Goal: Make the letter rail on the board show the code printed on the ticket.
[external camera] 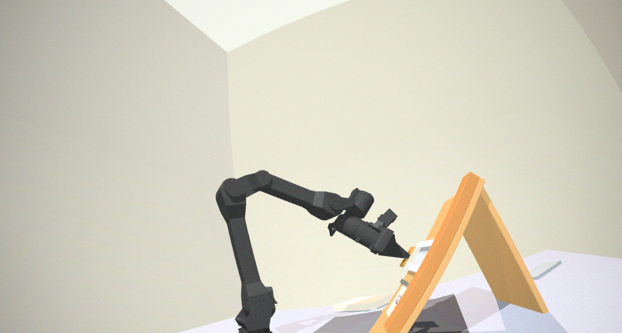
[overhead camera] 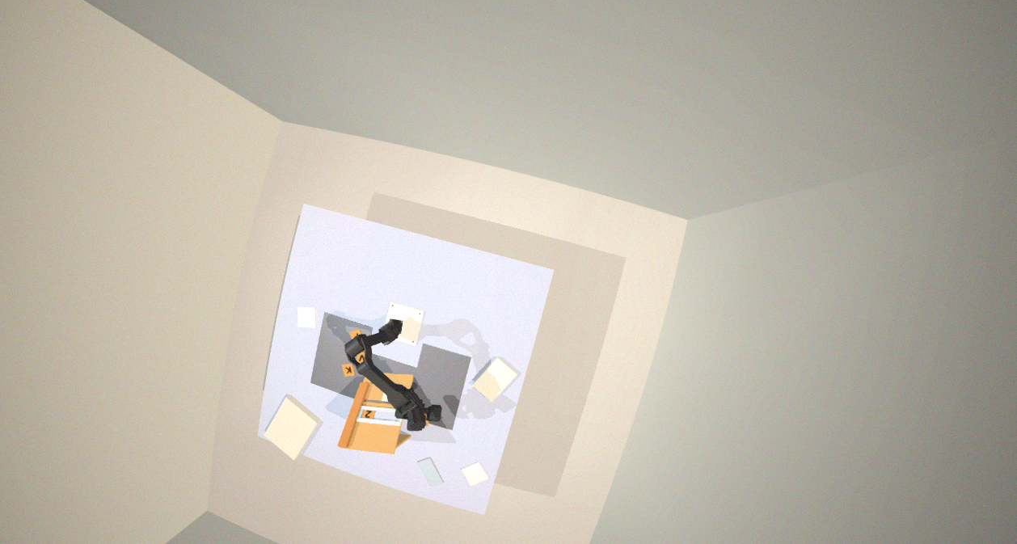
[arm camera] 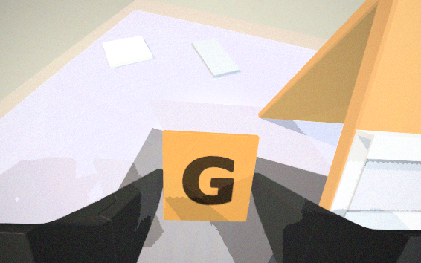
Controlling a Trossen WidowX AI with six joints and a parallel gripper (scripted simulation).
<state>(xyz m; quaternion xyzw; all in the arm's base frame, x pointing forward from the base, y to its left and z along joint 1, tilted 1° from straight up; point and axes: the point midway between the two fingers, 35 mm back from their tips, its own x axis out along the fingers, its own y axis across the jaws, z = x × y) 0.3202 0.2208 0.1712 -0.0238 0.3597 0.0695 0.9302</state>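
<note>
My gripper tip is now 4 cm past the white ticket, 18 cm to the left of it and 8 cm above it. Round my gripper tip: grey slab: 37 cm ahead, 3 cm to the left, 16 cm below; grey mat: 14 cm behind, 24 cm to the right, 16 cm below.
</note>
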